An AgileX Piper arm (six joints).
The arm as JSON. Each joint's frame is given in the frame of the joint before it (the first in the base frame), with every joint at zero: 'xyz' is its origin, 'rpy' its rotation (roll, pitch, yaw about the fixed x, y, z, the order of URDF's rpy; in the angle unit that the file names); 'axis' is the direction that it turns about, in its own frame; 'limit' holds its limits. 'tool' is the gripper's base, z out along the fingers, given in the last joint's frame.
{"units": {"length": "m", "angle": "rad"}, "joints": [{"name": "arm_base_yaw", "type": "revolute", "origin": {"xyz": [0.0, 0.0, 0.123], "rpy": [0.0, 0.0, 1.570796]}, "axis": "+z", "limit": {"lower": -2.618, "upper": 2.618}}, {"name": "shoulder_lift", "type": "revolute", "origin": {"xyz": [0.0, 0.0, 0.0], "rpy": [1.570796, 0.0, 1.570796]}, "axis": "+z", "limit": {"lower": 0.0, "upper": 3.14}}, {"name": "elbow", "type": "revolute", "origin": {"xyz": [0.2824, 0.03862, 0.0], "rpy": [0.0, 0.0, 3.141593]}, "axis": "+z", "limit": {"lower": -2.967, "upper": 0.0}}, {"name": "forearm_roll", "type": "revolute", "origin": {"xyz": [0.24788, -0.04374, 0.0], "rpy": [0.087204, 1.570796, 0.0]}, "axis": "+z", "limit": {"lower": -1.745, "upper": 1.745}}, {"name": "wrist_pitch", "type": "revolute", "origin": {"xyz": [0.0, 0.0, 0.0], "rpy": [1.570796, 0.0, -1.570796]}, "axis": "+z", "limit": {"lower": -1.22, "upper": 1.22}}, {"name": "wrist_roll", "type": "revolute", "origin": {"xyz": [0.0, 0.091, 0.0], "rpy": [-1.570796, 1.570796, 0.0]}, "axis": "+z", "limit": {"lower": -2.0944, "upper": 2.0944}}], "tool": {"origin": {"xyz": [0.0, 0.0, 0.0], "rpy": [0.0, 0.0, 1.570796]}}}
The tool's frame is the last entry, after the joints.
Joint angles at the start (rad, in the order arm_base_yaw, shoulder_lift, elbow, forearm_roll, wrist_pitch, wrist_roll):
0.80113, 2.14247, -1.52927, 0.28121, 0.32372, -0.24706
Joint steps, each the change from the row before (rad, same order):
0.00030, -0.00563, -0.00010, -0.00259, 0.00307, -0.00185
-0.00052, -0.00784, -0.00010, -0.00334, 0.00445, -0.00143
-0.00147, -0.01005, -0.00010, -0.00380, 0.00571, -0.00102
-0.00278, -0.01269, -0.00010, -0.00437, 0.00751, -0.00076
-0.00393, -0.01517, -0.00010, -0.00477, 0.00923, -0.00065
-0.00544, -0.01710, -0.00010, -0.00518, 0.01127, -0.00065
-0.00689, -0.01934, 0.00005, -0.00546, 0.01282, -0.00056
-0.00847, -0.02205, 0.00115, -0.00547, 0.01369, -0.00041
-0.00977, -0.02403, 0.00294, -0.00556, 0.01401, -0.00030
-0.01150, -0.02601, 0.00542, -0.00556, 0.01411, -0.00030
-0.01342, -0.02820, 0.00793, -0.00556, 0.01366, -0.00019
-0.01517, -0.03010, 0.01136, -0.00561, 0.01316, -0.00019
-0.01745, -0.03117, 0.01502, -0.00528, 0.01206, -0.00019
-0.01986, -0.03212, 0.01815, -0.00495, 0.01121, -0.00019
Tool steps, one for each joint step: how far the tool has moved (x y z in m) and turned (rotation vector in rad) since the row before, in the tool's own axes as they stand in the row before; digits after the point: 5 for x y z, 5 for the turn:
-0.00134, 0.00036, -0.00214, -0.00025, -0.00250, -0.00503
-0.00184, 0.00006, -0.00301, 0.00019, -0.00337, -0.00491
-0.00233, -0.00030, -0.00390, 0.00070, -0.00437, -0.00443
-0.00288, -0.00081, -0.00497, 0.00139, -0.00529, -0.00398
-0.00337, -0.00125, -0.00599, 0.00200, -0.00611, -0.00364
-0.00364, -0.00187, -0.00682, 0.00284, -0.00608, -0.00311
-0.00395, -0.00246, -0.00777, 0.00378, -0.00668, -0.00245
-0.00410, -0.00309, -0.00881, 0.00492, -0.00747, -0.00136
-0.00385, -0.00362, -0.00948, 0.00604, -0.00734, -0.00046
-0.00335, -0.00432, -0.01007, 0.00748, -0.00674, 0.00077
-0.00290, -0.00509, -0.01074, 0.00920, -0.00685, 0.00222
-0.00205, -0.00575, -0.01114, 0.01078, -0.00577, 0.00351
-0.00094, -0.00662, -0.01117, 0.01265, -0.00426, 0.00561
0.00008, -0.00749, -0.01119, 0.01451, -0.00291, 0.00777

